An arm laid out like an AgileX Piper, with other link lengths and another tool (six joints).
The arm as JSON. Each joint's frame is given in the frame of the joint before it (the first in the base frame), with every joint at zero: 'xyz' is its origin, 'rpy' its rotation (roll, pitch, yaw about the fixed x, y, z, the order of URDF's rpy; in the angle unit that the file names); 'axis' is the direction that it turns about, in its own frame. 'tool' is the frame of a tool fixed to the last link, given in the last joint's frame.
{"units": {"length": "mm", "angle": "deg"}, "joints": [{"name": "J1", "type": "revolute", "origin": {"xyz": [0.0, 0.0, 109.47], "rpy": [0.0, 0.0, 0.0]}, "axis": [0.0, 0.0, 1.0]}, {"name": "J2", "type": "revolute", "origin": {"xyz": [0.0, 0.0, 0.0], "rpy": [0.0, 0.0, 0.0]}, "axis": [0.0, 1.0, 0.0]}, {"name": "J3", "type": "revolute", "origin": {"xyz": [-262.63, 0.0, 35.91], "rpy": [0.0, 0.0, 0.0]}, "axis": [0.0, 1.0, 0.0]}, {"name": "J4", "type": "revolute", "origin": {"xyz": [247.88, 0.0, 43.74], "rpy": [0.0, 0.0, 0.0]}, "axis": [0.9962, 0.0, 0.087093]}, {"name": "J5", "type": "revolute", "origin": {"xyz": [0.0, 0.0, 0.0], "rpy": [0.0, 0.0, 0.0]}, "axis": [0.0, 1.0, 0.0]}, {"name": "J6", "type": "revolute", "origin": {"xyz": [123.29, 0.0, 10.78], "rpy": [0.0, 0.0, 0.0]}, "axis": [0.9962, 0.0, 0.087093]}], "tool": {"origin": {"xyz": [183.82, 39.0, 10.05], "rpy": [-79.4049, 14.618, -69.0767]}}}
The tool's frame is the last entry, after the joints.
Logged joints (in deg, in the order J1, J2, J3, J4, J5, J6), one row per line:
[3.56 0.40 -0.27 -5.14 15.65 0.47]
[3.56 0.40 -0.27 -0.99 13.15 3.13]
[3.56 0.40 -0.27 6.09 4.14 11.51]
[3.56 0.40 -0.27 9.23 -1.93 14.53]
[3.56 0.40 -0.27 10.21 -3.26 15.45]
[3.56 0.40 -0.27 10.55 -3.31 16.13]
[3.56 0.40 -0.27 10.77 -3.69 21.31]
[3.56 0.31 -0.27 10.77 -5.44 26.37]
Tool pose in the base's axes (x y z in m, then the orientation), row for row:
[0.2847 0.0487 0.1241 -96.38 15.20 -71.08]
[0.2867 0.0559 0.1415 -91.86 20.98 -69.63]
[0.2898 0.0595 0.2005 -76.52 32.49 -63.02]
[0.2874 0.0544 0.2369 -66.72 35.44 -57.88]
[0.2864 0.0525 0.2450 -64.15 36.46 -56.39]
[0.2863 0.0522 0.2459 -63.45 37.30 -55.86]
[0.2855 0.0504 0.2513 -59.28 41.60 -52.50]
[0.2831 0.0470 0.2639 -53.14 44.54 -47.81]
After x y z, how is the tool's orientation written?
As angles about the fixed x, y, z axes (roll, pitch, yaw), in degrees.
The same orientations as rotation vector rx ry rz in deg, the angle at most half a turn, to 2 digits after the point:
[-73.19 66.71 -40.45]
[-66.45 66.40 -37.05]
[-49.40 62.75 -31.04]
[-41.57 58.99 -29.56]
[-39.42 58.26 -28.87]
[-38.57 58.41 -28.23]
[-34.10 59.01 -24.75]
[-29.35 58.16 -21.97]

